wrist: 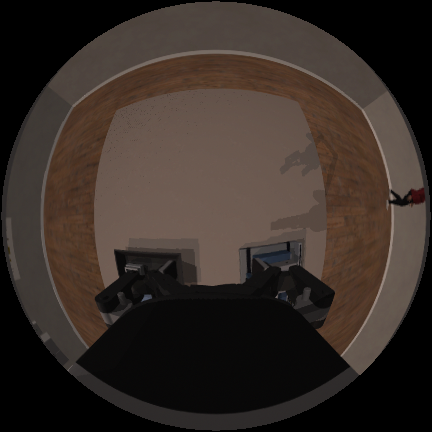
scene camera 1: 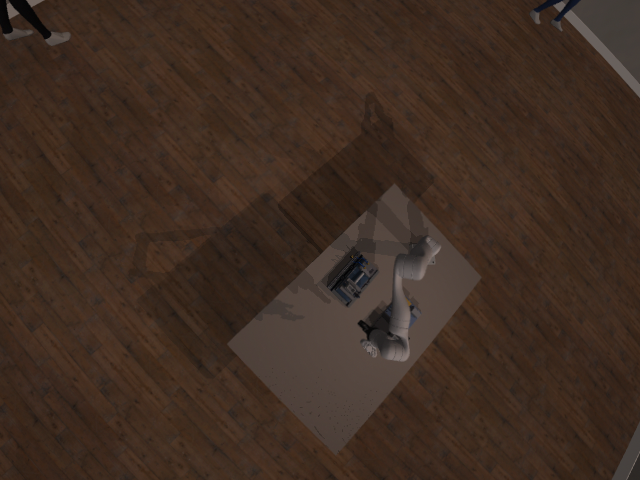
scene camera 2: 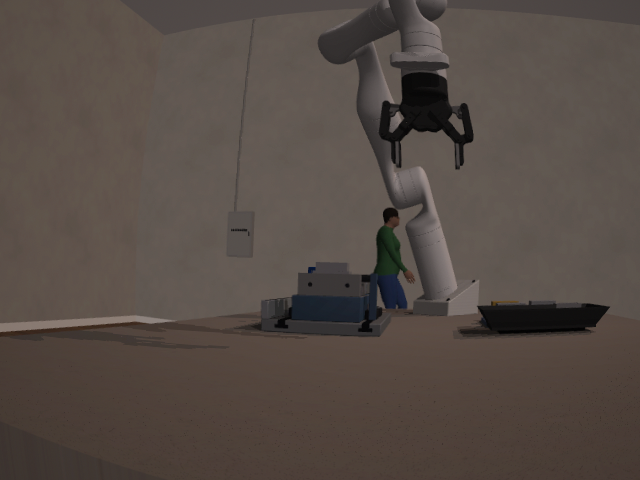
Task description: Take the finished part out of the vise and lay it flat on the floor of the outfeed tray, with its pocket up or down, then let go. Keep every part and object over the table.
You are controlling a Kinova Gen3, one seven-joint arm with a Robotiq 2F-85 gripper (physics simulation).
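Frame: origin at the arm's base, x right, y ahead, z up, level; millimetres.
Seen in the pictures: gripper, fingertip midpoint: (wrist: 213,268) (scene camera 1: 366,329) (scene camera 2: 428,167); arm's base, link origin: (scene camera 2: 441,291).
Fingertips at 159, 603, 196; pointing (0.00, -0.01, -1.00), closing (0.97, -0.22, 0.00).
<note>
Offsets run from my fingertips to a thing's top centre, as dx, dy, dz. "spot": to the spot under its first point.
The vise {+128, -216, -155} (scene camera 1: 342,294) (scene camera 2: 328,308) has blue and grey parts and stands on a grey base. A light grey block, the part in the vise {spot: +137, -132, -147} (scene camera 2: 332,267), shows above the grey jaw; its pocket cannot be made out. The black outfeed tray (scene camera 2: 542,319) (wrist: 152,254) has sloping walls; in the wrist view a small grey part {-280, -44, -207} (wrist: 134,269) lies in it, partly behind a finger. My gripper (scene camera 2: 428,166) (wrist: 213,268) is open and empty, pointing down high above the table. In scene camera 2 it hangs between the vise and the tray. In the wrist view the fingers partly cover both.
A blue holder {-320, -252, -210} (scene camera 1: 415,316) with a yellow block (scene camera 1: 408,302) (scene camera 2: 504,303) stands beside the outfeed tray, partly hidden by my arm. Upright clear strips {spot: +227, -133, -217} (scene camera 2: 276,307) and a blue post {+67, -134, -156} (scene camera 2: 373,297) flank the vise. The table edge (scene camera 1: 283,396) borders the wooden floor.
</note>
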